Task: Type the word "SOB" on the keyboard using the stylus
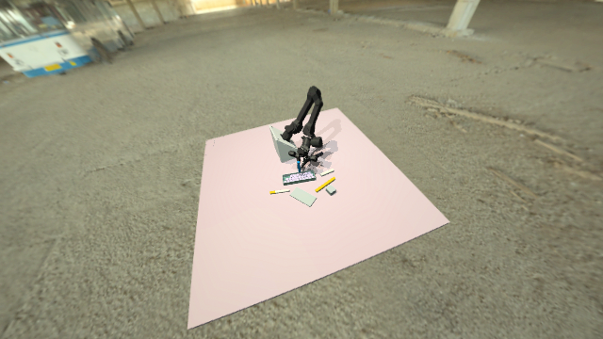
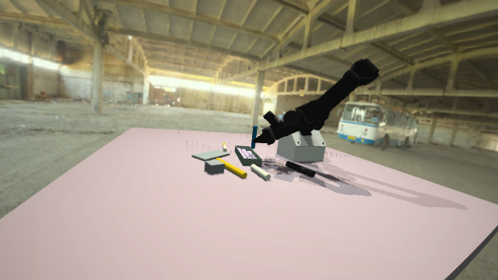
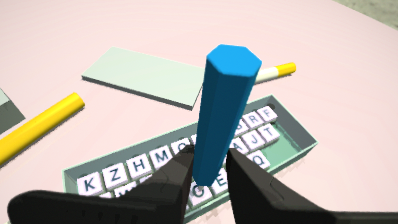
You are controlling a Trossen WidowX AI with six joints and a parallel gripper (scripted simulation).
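My gripper tip is now 5 cm short of the white-and-yellow pen, 18 cm to the left of it and 7 cm above it. Also, from my gripper tip: blue stylus 2 cm below; then white cylinder 7 cm ahead, 17 cm to the left, 7 cm below; then flat pale green slab 16 cm ahead, 5 cm to the right, 7 cm below.
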